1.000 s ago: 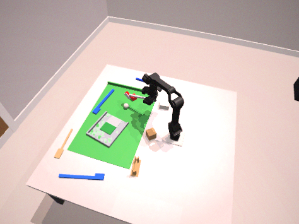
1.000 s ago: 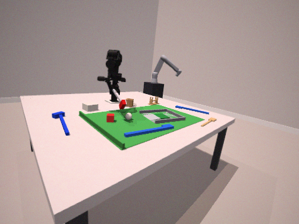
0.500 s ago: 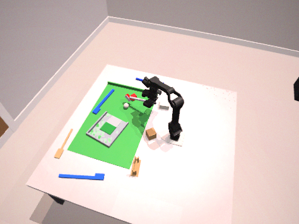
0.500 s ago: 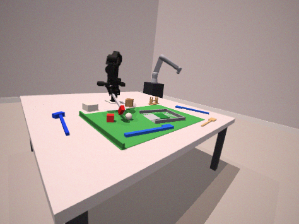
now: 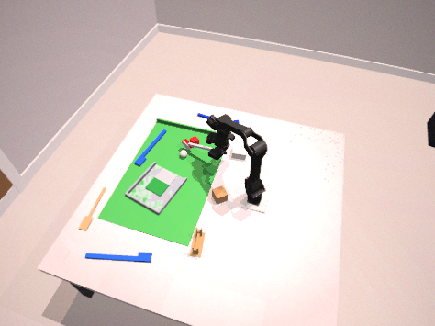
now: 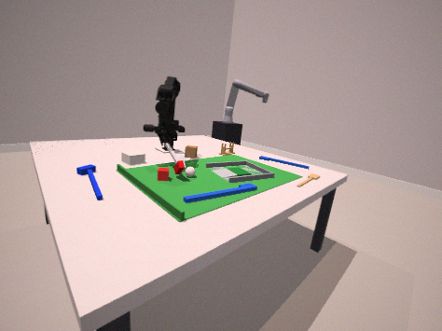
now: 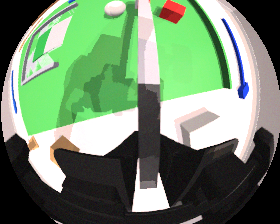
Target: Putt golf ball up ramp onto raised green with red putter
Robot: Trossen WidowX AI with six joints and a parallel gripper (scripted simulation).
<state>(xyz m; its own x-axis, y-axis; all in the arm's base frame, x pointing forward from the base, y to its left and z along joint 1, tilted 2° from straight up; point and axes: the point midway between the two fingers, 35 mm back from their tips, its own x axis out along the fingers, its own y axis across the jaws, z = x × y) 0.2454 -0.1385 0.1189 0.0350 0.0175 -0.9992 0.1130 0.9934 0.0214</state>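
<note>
Now: the red putter 120 mm ahead of my gripper tip and 10 mm to the right of it. Round my gripper tip: white block 60 mm behind, 130 mm to the right, 60 mm below; tan box 80 mm behind, 200 mm to the left, 60 mm below; white golf ball 220 mm ahead, 30 mm to the left, 60 mm below.
</note>
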